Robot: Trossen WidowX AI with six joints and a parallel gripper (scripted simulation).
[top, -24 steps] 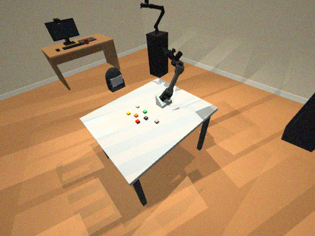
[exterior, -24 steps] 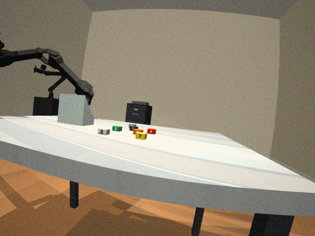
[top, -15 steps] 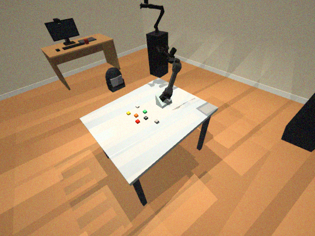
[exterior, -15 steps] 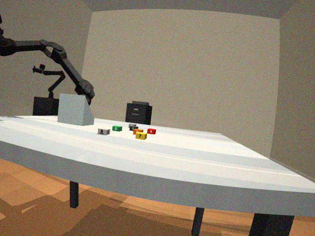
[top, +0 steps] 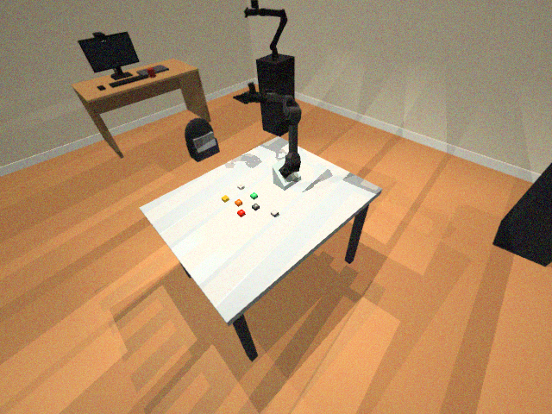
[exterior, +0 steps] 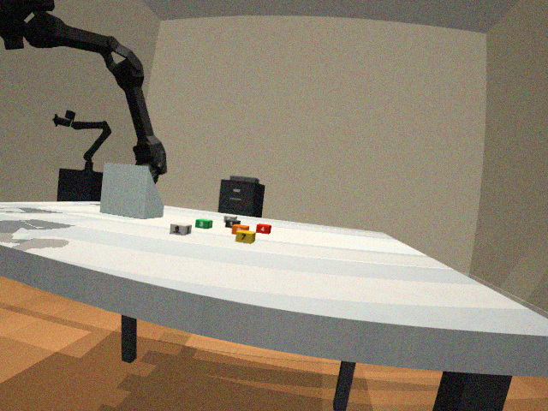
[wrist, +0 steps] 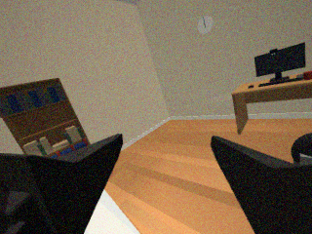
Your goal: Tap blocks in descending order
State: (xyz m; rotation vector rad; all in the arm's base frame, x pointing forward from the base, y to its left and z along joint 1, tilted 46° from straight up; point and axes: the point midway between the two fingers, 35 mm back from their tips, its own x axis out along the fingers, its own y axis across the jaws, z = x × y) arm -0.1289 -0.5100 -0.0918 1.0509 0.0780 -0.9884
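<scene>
Right now my gripper tip is 58 cm to the right of the grey block, 39 cm above it and 32 cm short of it. Round my gripper tip: yellow block (41 cm ahead, 39 cm below, 27 cm to the left); then white block (39 cm below, 28 cm ahead, 27 cm to the left); then green block (39 cm to the left, 39 cm below, 29 cm ahead).
</scene>
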